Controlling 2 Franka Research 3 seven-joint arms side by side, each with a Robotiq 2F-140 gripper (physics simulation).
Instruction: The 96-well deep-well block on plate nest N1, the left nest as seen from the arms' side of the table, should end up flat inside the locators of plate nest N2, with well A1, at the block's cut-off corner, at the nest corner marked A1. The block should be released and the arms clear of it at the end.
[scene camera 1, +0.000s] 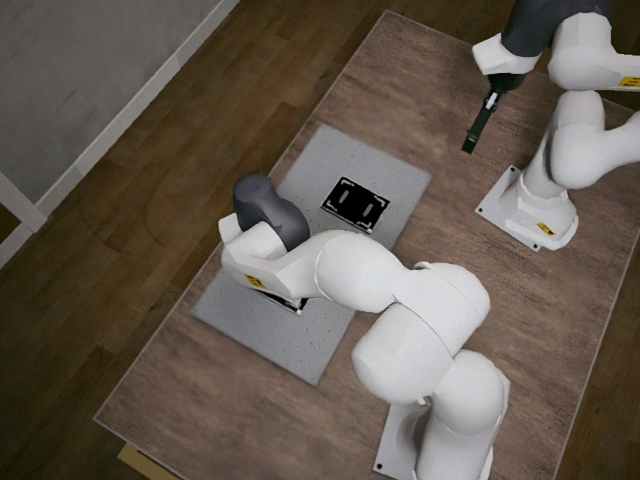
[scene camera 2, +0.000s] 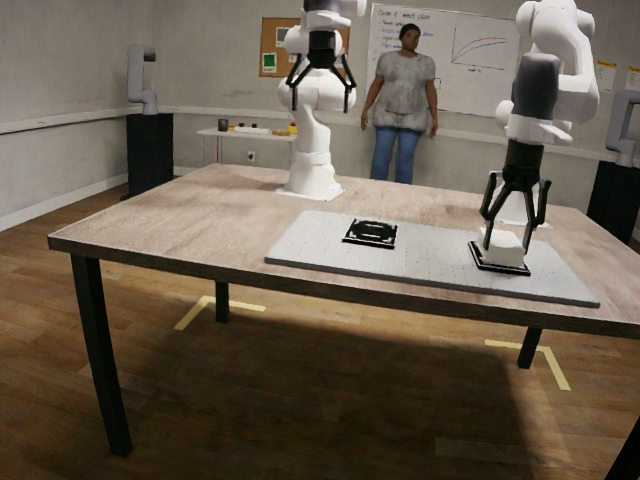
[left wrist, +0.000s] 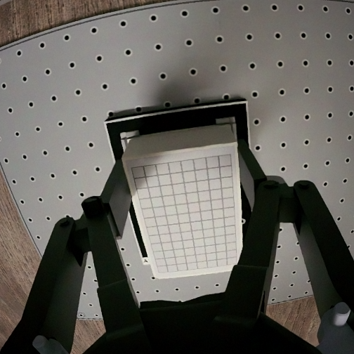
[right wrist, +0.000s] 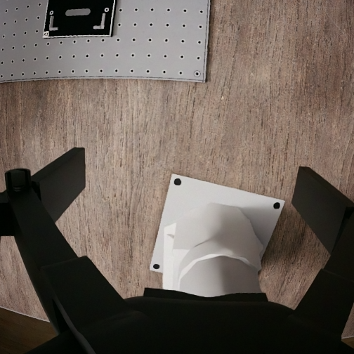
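The white deep-well block (scene camera 2: 500, 249) (left wrist: 185, 215) sits at nest N1 (scene camera 1: 301, 304) (scene camera 2: 501, 270) (left wrist: 175, 120), within its black plate's outline; its exact height is hard to tell. My left gripper (scene camera 2: 508, 246) (left wrist: 181, 164) is shut on the block, one finger on each long side. In scene camera 1 the left arm hides the block. I cannot tell which corner is cut off. Nest N2 (scene camera 1: 356, 203) (scene camera 2: 370, 233) (right wrist: 77, 25) is empty, a black plate with light corner locators. My right gripper (scene camera 1: 468, 148) (scene camera 2: 320, 108) (right wrist: 191, 176) is open and empty, high above the table, away from both nests.
Both nests stand on the grey perforated board (scene camera 1: 289, 346) (scene camera 2: 429, 263) (left wrist: 300, 50) (right wrist: 150, 50) on the wooden table (scene camera 1: 217, 403) (scene camera 2: 170, 222) (right wrist: 125, 115). The left arm reaches low across the board. The right arm's base (scene camera 1: 537, 206) (scene camera 2: 311, 175) stands near the table's far side in scene camera 2.
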